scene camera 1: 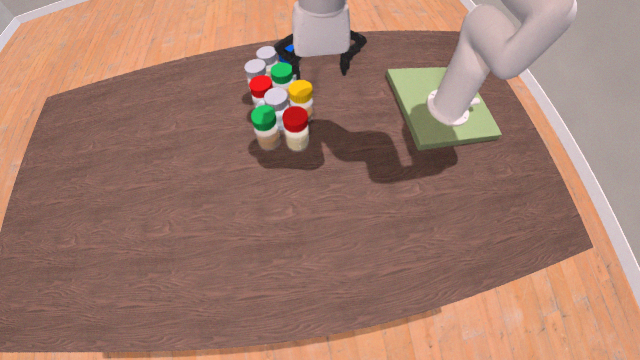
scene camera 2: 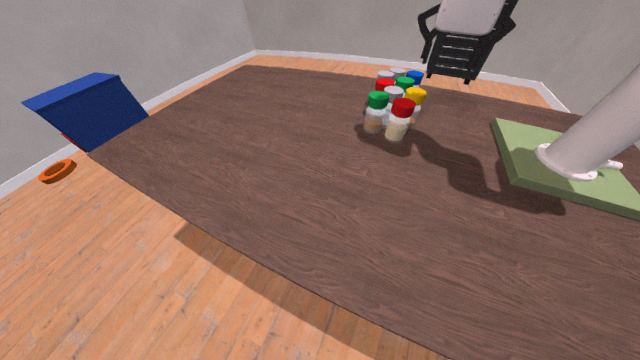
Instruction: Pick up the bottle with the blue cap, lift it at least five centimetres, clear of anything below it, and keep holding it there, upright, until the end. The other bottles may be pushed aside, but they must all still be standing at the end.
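Pixels of known places: gripper, between the fingertips: (scene camera 1: pixel 320 73) (scene camera 2: pixel 445 65); arm's base, origin of its link: (scene camera 1: pixel 447 108) (scene camera 2: pixel 562 162).
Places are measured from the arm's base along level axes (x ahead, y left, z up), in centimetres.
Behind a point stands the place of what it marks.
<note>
The blue-capped bottle (scene camera 1: pixel 290 49) @(x 37.8, y -24.3, z 8.0 cm) (scene camera 2: pixel 414 77) @(x 38.7, y -21.2, z 7.5 cm) stands at the back right of the bottle cluster; in scene camera 1 a finger partly hides its cap, and its body is mostly hidden. My gripper (scene camera 1: pixel 321 73) @(x 35.7, y -4.2, z 16.3 cm) (scene camera 2: pixel 452 60) @(x 35.7, y -4.2, z 16.3 cm) is open and empty, above and to the right of that bottle. Around it stand a rear green-capped bottle (scene camera 1: pixel 282 73) @(x 41.8, y -15.5, z 8.0 cm) (scene camera 2: pixel 405 83) @(x 41.7, y -14.4, z 7.8 cm), a yellow-capped bottle (scene camera 1: pixel 300 92) @(x 39.3, y -7.8, z 8.0 cm) (scene camera 2: pixel 415 96) @(x 39.2, y -6.5, z 7.7 cm), a front dark-red-capped bottle (scene camera 1: pixel 296 120) @(x 42.1, y -0.1, z 7.9 cm) (scene camera 2: pixel 403 108) @(x 42.3, y 1.2, z 7.7 cm), a front green-capped bottle (scene camera 1: pixel 264 118) @(x 48.6, y -2.8, z 7.9 cm) (scene camera 2: pixel 378 100) @(x 48.5, y -1.3, z 7.7 cm), a bright-red-capped bottle (scene camera 1: pixel 261 86) @(x 47.5, y -12.7, z 8.0 cm) (scene camera 2: pixel 385 85) @(x 47.4, y -11.4, z 7.8 cm) and several grey-capped bottles.
The arm's base stands on a green slab (scene camera 1: pixel 415 107) @(x 9.6, y -2.3, z 0.0 cm) (scene camera 2: pixel 510 150) @(x 12.4, y -0.9, z 0.0 cm) at the right of the dark wooden table (scene camera 1: pixel 280 240) @(x 51.9, y 20.9, z -2.6 cm) (scene camera 2: pixel 280 190) @(x 65.8, y 25.7, z -2.5 cm). Beyond the table are a black slatted object (scene camera 2: pixel 457 57), a blue box (scene camera 2: pixel 100 115) and an orange ring (scene camera 2: pixel 46 175) on the floor.
</note>
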